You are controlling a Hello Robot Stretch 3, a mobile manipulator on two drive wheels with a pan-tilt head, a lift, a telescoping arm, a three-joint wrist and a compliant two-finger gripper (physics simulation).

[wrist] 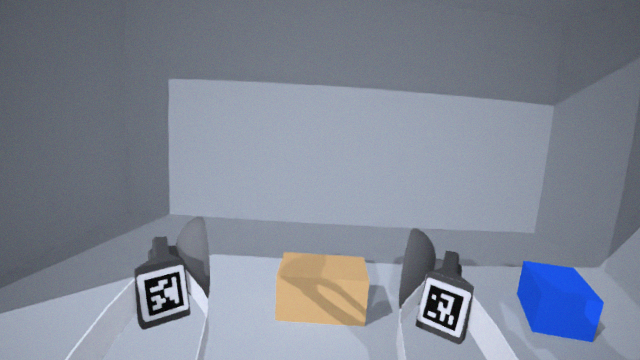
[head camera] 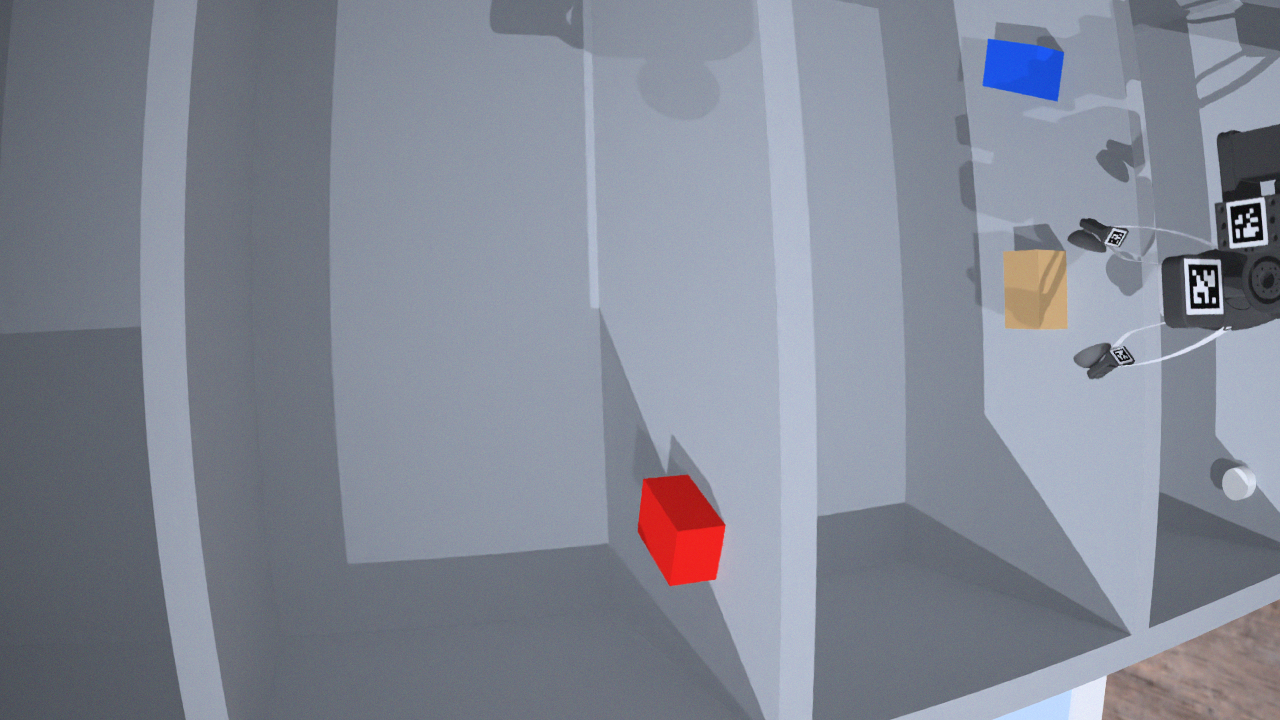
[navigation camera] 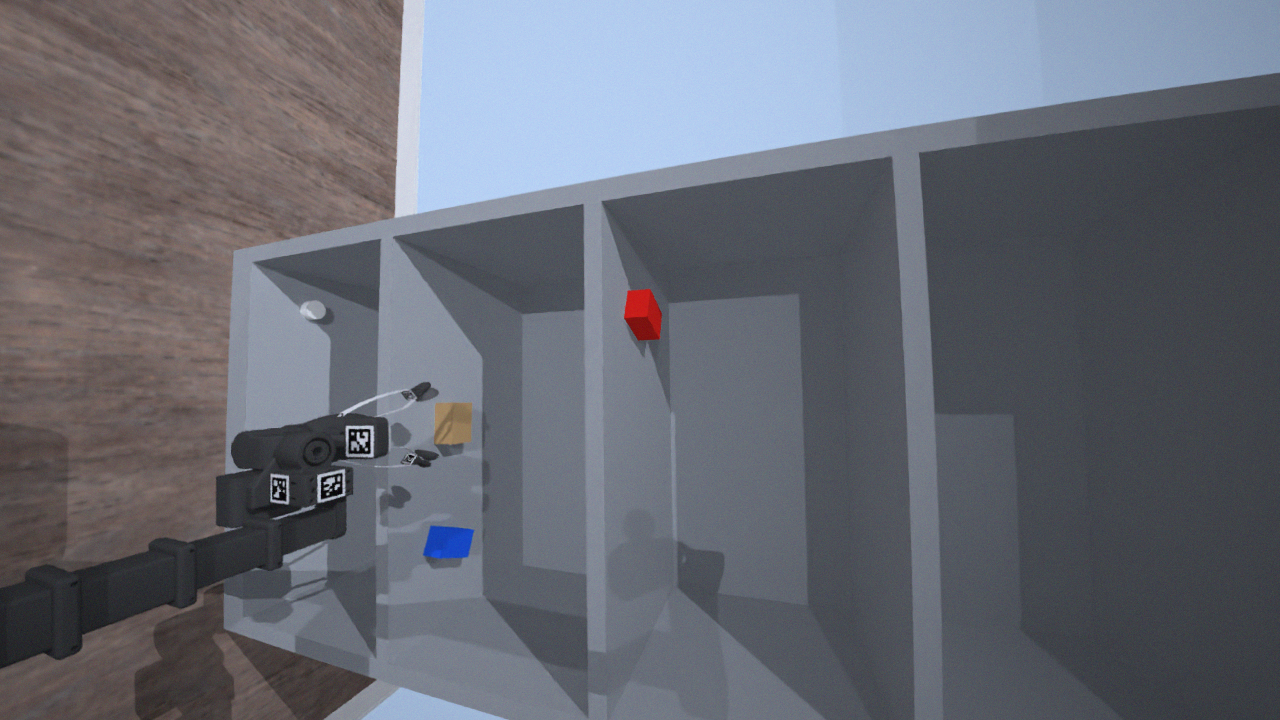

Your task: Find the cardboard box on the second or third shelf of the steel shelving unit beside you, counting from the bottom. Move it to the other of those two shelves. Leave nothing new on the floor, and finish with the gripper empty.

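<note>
The cardboard box is tan and sits on the second shelf from the bottom of the grey shelving unit. My gripper is open, with its fingertips inside that compartment, close in front of the box. In the wrist view the box shows between the two fingers, with a gap on each side, and shadows of the gripper fall on it. The third shelf is the one above.
A blue box sits on the same shelf, right of the right finger in the wrist view. A red box stands on the third shelf near a side wall. A white cylinder is on the bottom shelf.
</note>
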